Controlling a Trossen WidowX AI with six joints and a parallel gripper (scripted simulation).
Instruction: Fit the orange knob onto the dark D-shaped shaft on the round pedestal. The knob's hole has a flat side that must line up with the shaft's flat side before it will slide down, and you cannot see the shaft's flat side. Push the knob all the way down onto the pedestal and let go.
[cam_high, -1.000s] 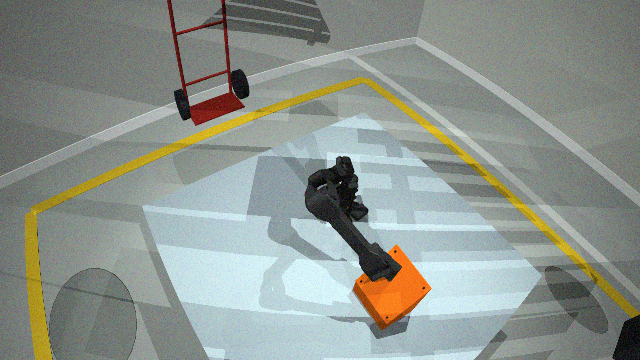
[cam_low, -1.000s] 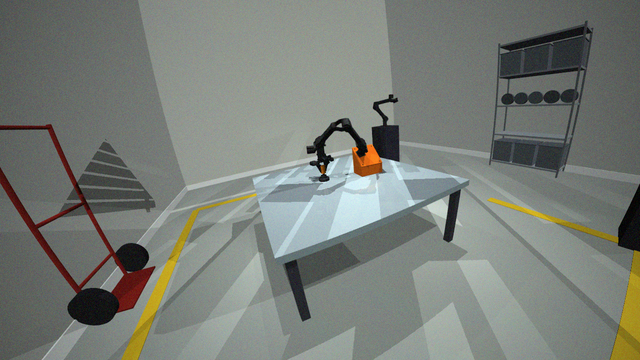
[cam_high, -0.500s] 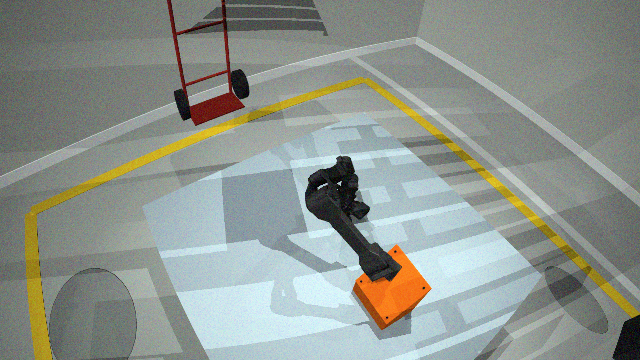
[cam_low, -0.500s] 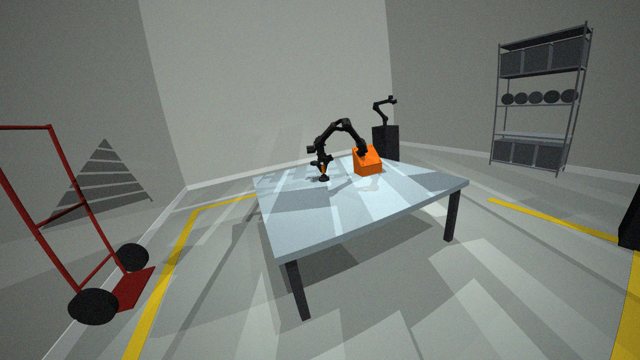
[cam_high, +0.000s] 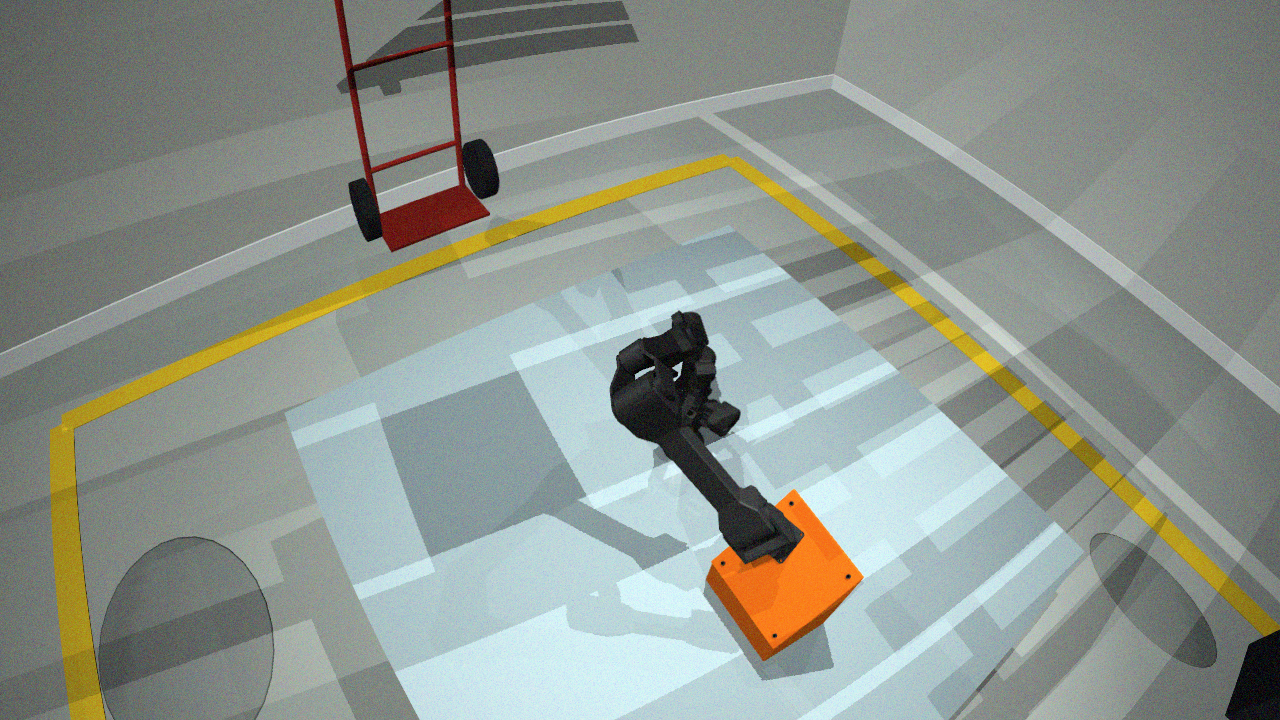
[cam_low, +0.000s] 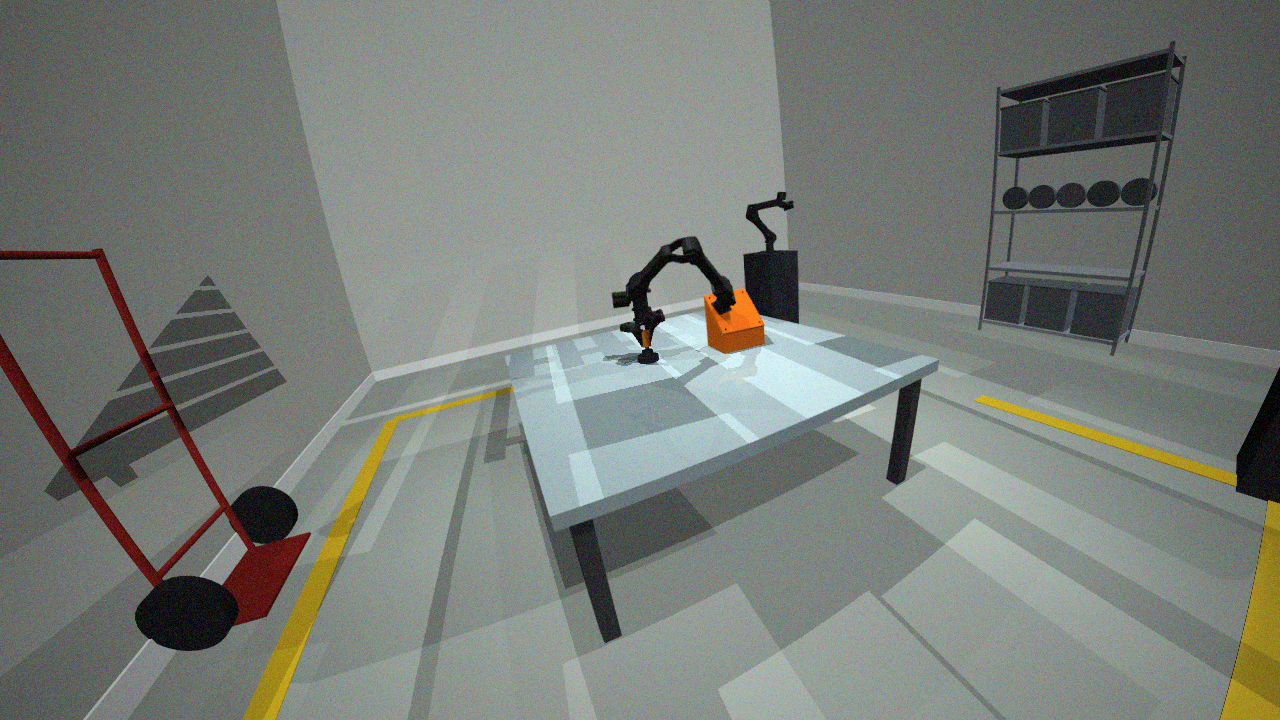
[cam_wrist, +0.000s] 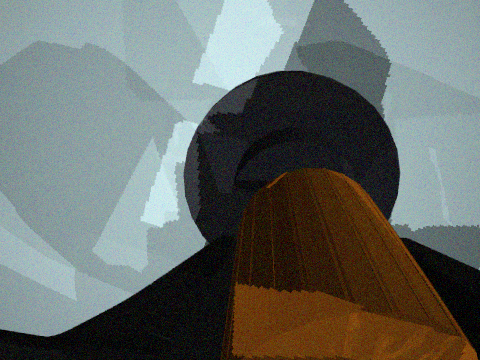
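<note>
Right now the round dark pedestal is 40 mm below my gripper tip. From my gripper tip the other things lie so: orange knob: 20 mm above.
</note>
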